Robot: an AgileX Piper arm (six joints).
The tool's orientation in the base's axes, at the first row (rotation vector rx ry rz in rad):
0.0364, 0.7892, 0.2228
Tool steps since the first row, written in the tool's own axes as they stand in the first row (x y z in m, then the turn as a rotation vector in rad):
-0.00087, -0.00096, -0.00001, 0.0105, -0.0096, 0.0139
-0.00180, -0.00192, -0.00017, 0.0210, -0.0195, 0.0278
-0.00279, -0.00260, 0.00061, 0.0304, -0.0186, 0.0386
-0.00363, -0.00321, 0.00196, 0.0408, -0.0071, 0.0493
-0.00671, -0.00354, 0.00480, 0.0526, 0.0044, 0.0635
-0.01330, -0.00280, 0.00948, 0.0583, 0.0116, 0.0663
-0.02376, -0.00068, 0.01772, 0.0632, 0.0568, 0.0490
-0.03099, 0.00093, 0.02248, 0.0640, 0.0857, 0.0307
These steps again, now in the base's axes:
-0.00042, -0.00112, 0.00049, 0.0188, -0.0064, 0.0013
-0.00099, -0.00226, 0.00092, 0.0376, -0.0132, 0.0027
-0.00099, -0.00310, 0.00208, 0.0515, -0.0097, 0.0038
-0.00050, -0.00380, 0.00355, 0.0640, 0.0042, 0.0054
-0.00053, -0.00464, 0.00767, 0.0800, 0.0187, 0.0085
-0.00185, -0.00507, 0.01567, 0.0845, 0.0270, 0.0073
-0.00355, -0.00481, 0.02904, 0.0673, 0.0713, -0.0031
-0.00541, -0.00453, 0.03764, 0.0495, 0.0988, -0.0132

